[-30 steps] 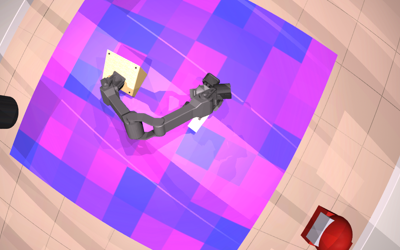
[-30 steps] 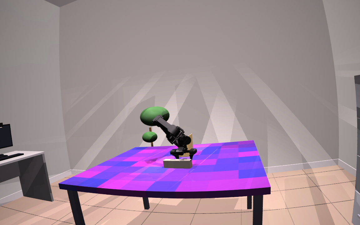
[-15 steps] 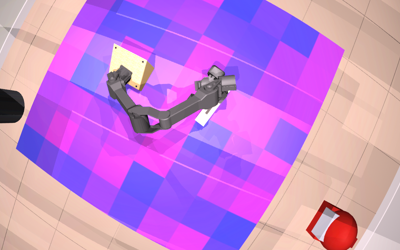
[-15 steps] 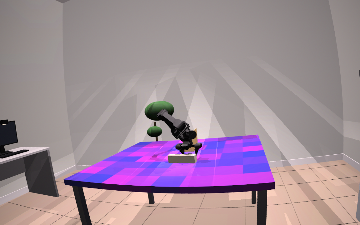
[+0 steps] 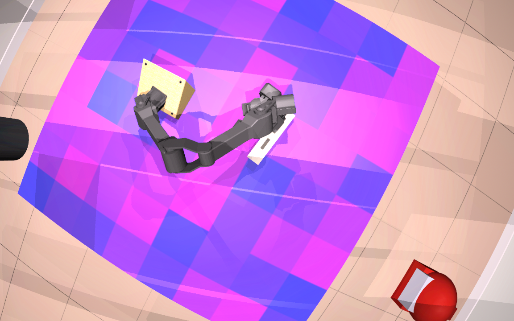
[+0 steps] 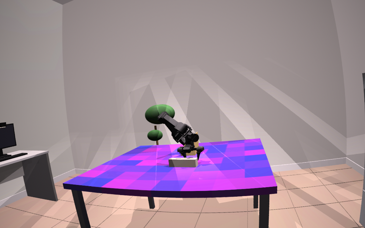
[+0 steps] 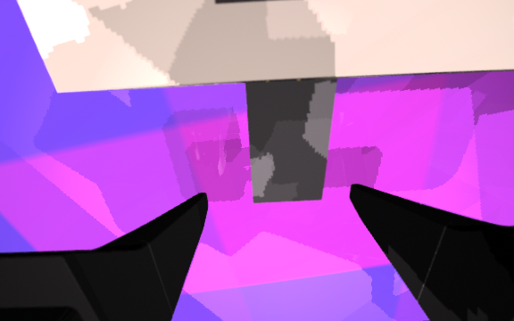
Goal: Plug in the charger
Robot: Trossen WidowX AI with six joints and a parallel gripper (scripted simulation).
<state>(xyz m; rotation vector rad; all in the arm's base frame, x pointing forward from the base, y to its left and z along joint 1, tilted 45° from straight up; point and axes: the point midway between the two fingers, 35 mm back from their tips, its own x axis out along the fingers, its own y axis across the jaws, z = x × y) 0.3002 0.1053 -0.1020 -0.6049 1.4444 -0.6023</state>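
Now: the two-prong charger 60 mm ahead of my gripper tip and 10 mm above it.
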